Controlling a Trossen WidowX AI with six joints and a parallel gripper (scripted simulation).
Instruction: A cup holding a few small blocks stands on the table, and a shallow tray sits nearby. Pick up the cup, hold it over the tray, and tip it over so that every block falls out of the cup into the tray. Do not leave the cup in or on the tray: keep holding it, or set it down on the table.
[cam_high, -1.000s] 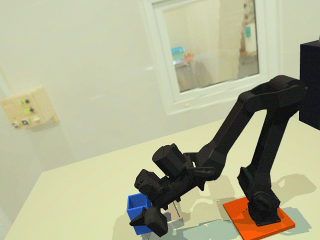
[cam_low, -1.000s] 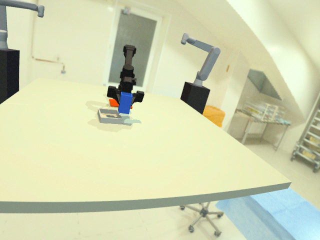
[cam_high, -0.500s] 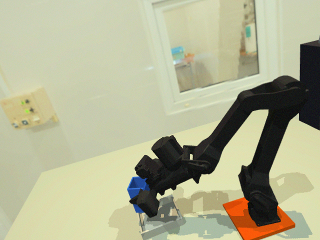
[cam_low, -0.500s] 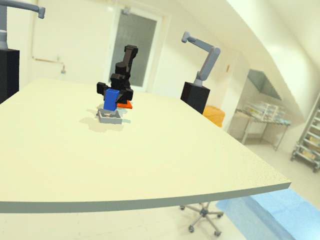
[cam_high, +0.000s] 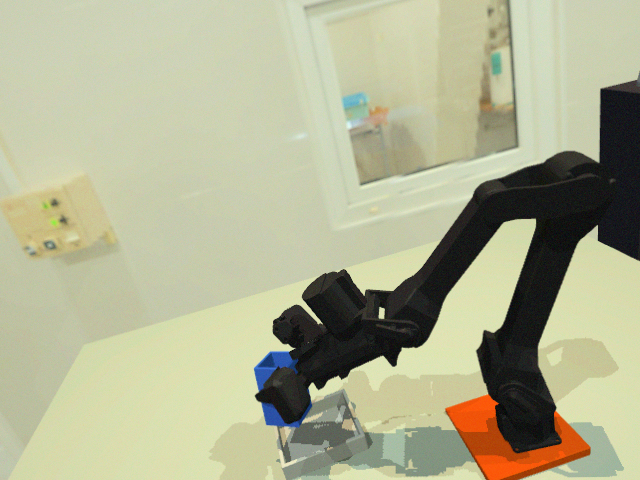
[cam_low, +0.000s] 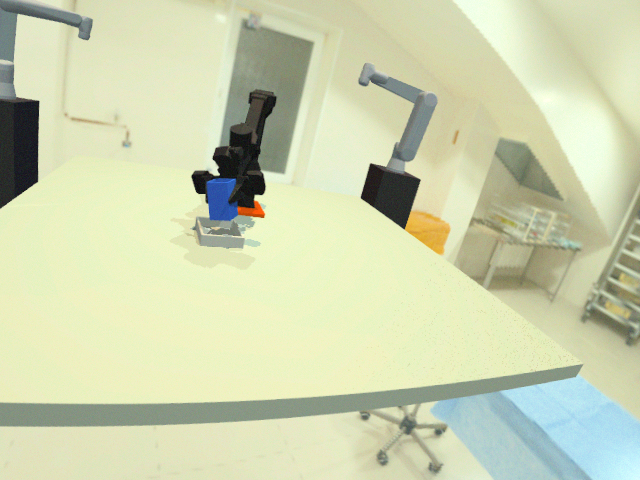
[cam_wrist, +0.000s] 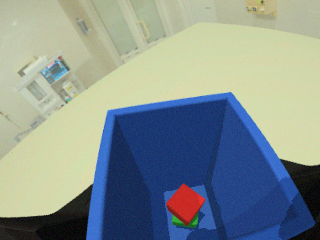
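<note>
Now: the blue square cup 3 cm behind my gripper tip, 2 cm to the left of it and 2 cm below it. Also, from my gripper tip: red block (3 cm behind, 1 cm to the left).
</note>
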